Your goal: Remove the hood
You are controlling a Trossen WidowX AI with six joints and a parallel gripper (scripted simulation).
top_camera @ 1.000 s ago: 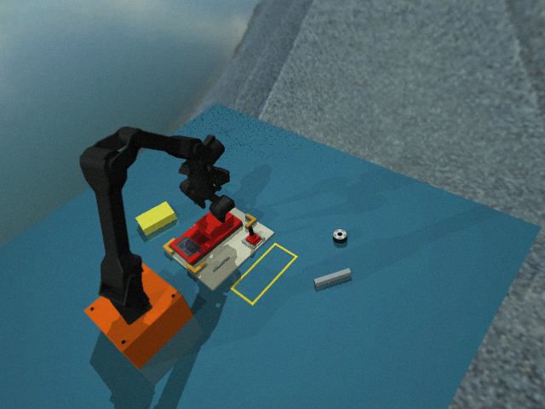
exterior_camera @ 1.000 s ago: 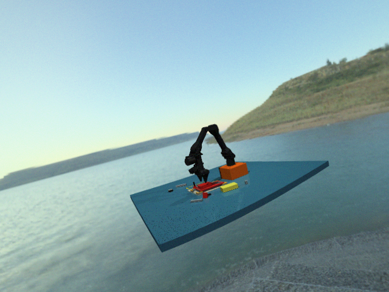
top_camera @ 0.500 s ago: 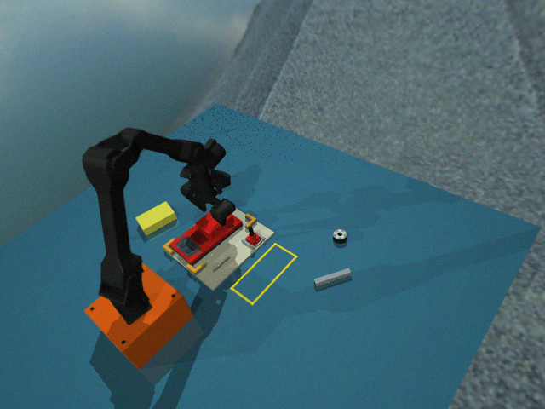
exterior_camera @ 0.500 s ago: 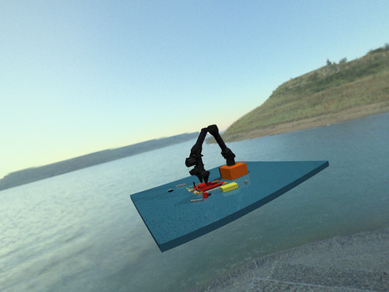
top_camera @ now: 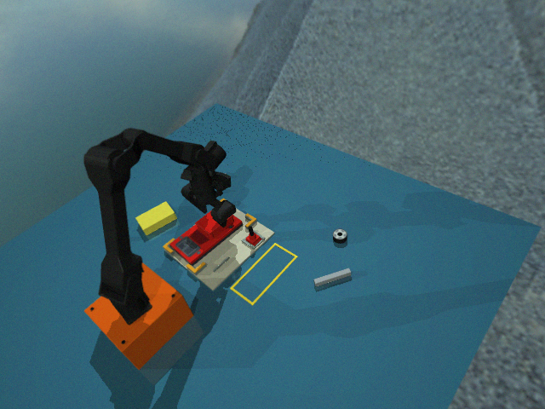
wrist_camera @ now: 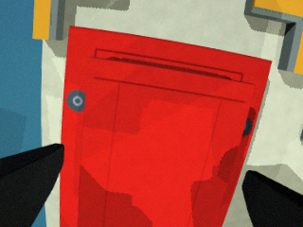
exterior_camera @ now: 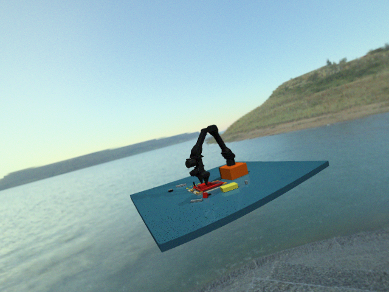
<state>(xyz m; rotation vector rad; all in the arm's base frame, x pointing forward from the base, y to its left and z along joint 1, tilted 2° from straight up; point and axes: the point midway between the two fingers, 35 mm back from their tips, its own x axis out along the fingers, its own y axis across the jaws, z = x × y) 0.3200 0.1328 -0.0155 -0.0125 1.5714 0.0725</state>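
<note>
Right now the red hood is 10 mm below my gripper tip. Also, from my gripper tip: grey engine block: 10 mm to the left, 20 mm below; then dark ring: 220 mm ahead, 300 mm to the right, 40 mm below; then yellow block: 110 mm behind, 180 mm to the left, 30 mm below.
</note>
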